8 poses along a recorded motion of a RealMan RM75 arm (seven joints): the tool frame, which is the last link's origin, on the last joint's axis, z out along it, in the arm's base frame.
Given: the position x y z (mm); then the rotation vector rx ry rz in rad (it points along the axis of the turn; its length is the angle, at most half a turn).
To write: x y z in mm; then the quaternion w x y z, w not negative. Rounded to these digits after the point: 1 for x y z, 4 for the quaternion.
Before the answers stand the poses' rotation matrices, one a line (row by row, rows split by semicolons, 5 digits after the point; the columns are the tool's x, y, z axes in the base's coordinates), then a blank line. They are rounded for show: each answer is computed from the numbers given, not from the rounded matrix.
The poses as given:
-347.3 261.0 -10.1 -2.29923 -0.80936 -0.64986
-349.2 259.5 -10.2 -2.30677 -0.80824 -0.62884
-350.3 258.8 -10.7 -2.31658 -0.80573 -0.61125
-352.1 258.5 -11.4 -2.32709 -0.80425 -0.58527
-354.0 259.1 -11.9 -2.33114 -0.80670 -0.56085
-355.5 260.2 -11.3 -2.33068 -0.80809 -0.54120
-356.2 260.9 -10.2 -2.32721 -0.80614 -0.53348
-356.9 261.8 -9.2 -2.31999 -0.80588 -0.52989
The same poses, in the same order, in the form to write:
0.69281 0.68005 0.23989; 0.38114 -0.62773 0.67874; 0.61217 -0.37881 -0.69409
0.70116 0.67561 0.22789; 0.38699 -0.62904 0.67420; 0.59885 -0.38453 -0.70251
0.70906 0.67022 0.21916; 0.39163 -0.63276 0.66801; 0.58639 -0.38783 -0.71115
0.71899 0.66423 0.20458; 0.39895 -0.63545 0.66110; 0.56912 -0.39370 -0.72187
0.72568 0.66174 0.18837; 0.40705 -0.63365 0.65787; 0.55470 -0.40073 -0.72919
0.73065 0.66013 0.17426; 0.41246 -0.63018 0.65784; 0.54408 -0.40878 -0.73272
0.73322 0.65887 0.16815; 0.41231 -0.62742 0.66056; 0.54073 -0.41501 -0.73170
0.73349 0.65975 0.16347; 0.41155 -0.62249 0.66568; 0.54094 -0.42100 -0.72811

-347.3 261.0 -10.1 0.3045 -0.8681 -0.3056 -0.2454
-349.2 259.5 -10.2 0.3040 -0.8707 -0.3051 -0.2374
-350.3 258.8 -10.7 0.3021 -0.8736 -0.3039 -0.2305
-352.1 258.5 -11.4 0.3007 -0.8770 -0.3031 -0.2206
-354.0 259.1 -11.9 0.3012 -0.8787 -0.3041 -0.2114
-355.5 260.2 -11.3 0.3032 -0.8794 -0.3049 -0.2042
-356.2 260.9 -10.2 0.3058 -0.8793 -0.3046 -0.2016
-356.9 261.8 -9.2 0.3094 -0.8781 -0.3050 -0.2006

